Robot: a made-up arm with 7 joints.
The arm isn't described. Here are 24 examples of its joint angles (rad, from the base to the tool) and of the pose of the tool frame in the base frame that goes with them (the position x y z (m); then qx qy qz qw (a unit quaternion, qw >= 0)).
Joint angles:
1: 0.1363 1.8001 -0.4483 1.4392 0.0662 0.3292 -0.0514
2: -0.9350 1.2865 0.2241 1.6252 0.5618 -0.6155 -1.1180
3: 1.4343 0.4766 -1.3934 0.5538 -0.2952 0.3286 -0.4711
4: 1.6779 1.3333 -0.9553 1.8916 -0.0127 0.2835 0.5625
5: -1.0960 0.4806 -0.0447 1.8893 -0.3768 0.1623 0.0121
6: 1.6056 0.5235 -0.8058 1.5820 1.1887 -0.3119 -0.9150
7: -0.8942 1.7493 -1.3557 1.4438 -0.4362 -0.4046 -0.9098
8: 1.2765 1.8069 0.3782 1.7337 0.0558 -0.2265 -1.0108
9: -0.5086 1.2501 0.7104 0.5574 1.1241 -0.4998 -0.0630
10: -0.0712 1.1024 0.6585 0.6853 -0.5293 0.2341 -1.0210
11: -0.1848 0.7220 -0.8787 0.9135 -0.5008 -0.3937 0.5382
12: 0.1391 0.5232 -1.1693 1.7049 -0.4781 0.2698 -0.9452
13: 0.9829 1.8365 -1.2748 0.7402 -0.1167 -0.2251 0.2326
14: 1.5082 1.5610 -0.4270 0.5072 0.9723 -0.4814 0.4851
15: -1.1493 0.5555 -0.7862 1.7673 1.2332 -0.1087 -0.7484
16: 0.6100 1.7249 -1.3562 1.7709 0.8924 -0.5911 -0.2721
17: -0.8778 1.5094 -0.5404 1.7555 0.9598 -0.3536 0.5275
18: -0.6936 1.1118 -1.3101 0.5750 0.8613 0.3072 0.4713
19: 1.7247 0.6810 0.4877 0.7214 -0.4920 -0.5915 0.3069
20: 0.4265 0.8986 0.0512 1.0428 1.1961 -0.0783 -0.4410
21: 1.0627 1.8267 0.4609 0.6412 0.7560 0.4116 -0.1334
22: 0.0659 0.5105 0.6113 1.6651 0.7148 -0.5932 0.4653
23: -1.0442 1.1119 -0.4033 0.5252 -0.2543 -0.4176 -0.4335
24: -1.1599 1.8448 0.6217 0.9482 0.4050 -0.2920 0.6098
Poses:
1: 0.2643 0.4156 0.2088 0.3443 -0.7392 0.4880 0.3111
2: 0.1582 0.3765 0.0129 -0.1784 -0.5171 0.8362 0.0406
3: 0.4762 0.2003 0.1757 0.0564 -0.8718 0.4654 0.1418
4: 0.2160 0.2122 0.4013 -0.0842 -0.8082 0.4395 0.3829
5: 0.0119 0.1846 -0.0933 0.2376 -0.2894 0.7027 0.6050
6: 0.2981 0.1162 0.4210 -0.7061 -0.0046 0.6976 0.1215
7: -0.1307 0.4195 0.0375 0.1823 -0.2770 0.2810 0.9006
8: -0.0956 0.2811 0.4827 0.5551 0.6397 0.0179 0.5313
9: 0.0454 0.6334 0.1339 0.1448 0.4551 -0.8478 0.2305
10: 0.1475 0.5650 0.1098 -0.3456 0.7596 -0.4284 0.3464
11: 0.0610 0.2363 -0.2433 0.2229 -0.1587 0.2519 0.9283
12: 0.1263 0.0112 -0.0529 -0.2810 -0.5915 0.6413 0.3998
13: 0.0899 0.6033 0.2246 0.5301 -0.5949 0.5129 0.3194
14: 0.0171 0.6265 0.3493 0.4543 0.5557 -0.6888 0.1021
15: -0.1742 0.1022 -0.1028 0.5144 0.2555 0.8104 0.1159
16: 0.1896 0.3670 0.0840 -0.1380 -0.3826 0.7892 0.4601
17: 0.0692 0.3168 -0.0827 0.1434 0.1465 0.6320 0.7474
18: -0.1836 0.5171 -0.0933 0.8281 0.1365 0.3802 0.3886
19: 0.2255 0.4755 0.4522 0.5035 0.6400 -0.5712 0.1034
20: 0.2877 0.4767 0.1042 0.2783 0.0970 -0.9412 0.1653
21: -0.1405 0.5673 0.4372 0.3617 0.3106 -0.7607 0.4405
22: 0.2181 0.4058 0.1380 -0.6171 -0.4079 0.6527 0.1638
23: -0.1456 0.5204 -0.0567 0.5269 -0.4109 0.3611 0.6505
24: 0.3277 0.4673 0.1331 0.3005 -0.4549 0.5120 0.6638
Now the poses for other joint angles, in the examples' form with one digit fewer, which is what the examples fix.
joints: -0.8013 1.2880 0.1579 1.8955 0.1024 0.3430 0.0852
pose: 0.203 0.285 0.026 0.226 -0.469 0.606 0.602
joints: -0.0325 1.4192 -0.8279 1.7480 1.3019 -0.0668 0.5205
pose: 0.207 0.312 -0.026 0.015 0.119 0.739 0.663
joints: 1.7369 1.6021 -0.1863 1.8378 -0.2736 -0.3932 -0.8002
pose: -0.027 0.279 0.459 0.501 0.761 0.058 0.407
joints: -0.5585 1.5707 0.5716 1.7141 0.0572 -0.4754 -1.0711
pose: 0.259 0.321 0.229 -0.469 -0.740 0.477 0.068
